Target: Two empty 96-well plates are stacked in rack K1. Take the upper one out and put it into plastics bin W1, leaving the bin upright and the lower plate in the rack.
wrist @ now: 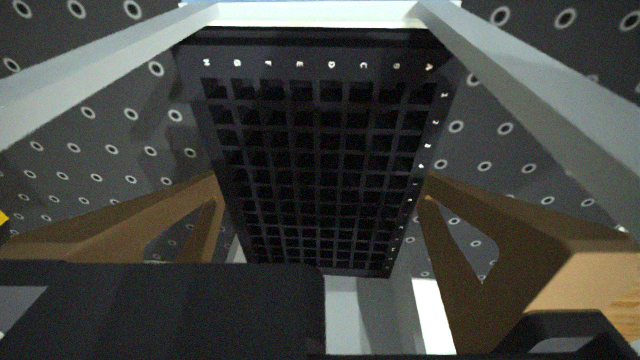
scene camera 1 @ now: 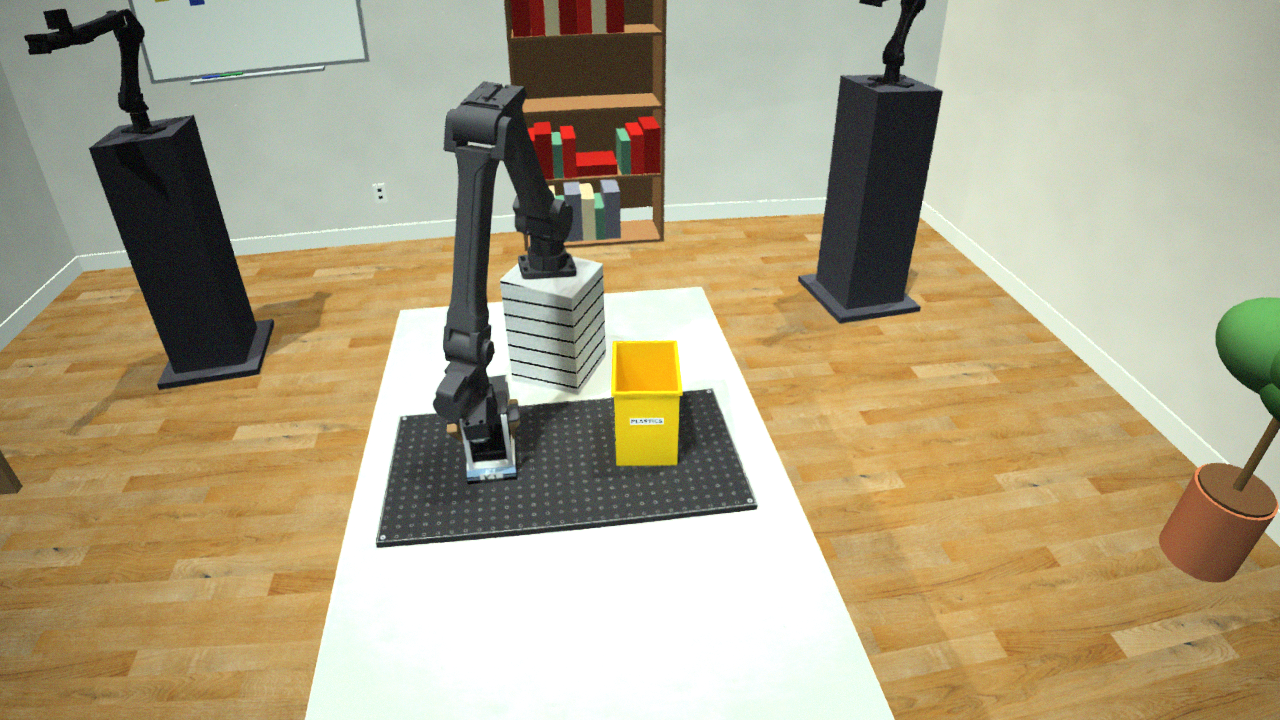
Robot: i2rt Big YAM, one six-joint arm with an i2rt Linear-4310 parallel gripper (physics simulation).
Scene:
A black 96-well plate shows in the wrist view and in scene camera 1. The same spot on the black 96-well plate: (scene camera 1: pixel 494 449) is (wrist: pixel 280 97).

